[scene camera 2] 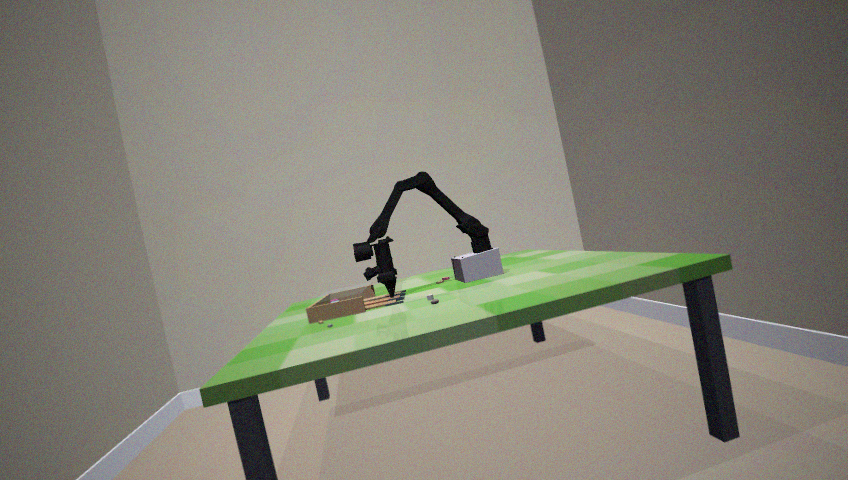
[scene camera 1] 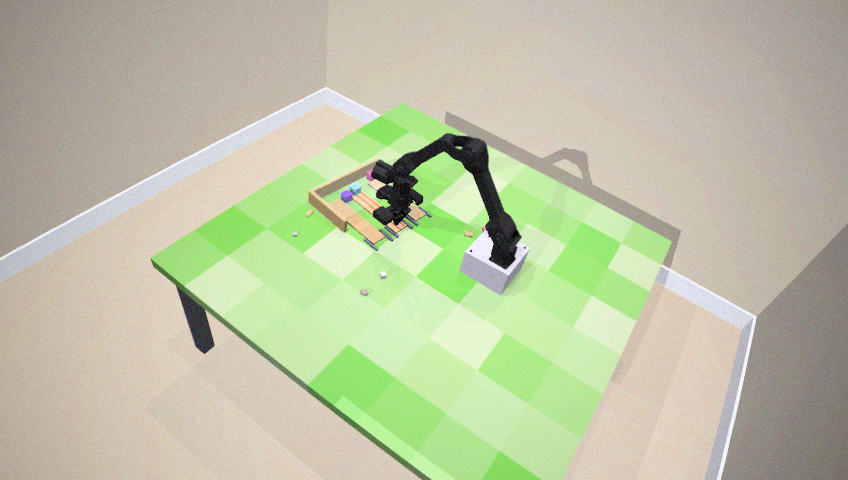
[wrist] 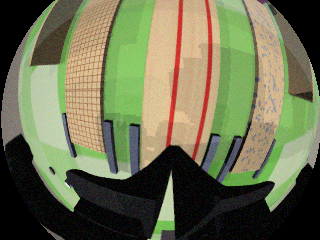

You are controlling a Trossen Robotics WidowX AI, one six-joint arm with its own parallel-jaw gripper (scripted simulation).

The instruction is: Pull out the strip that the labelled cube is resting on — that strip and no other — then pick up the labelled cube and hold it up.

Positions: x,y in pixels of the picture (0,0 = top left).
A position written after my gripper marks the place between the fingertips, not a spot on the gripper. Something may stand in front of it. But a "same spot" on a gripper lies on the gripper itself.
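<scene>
Scene camera 2 gives me a sight of my gripper, and so does scene camera 1. The same spot on my gripper is (scene camera 2: 393,280) and (scene camera 1: 398,215). I see the gripper as well in the wrist view (173,150).
</scene>
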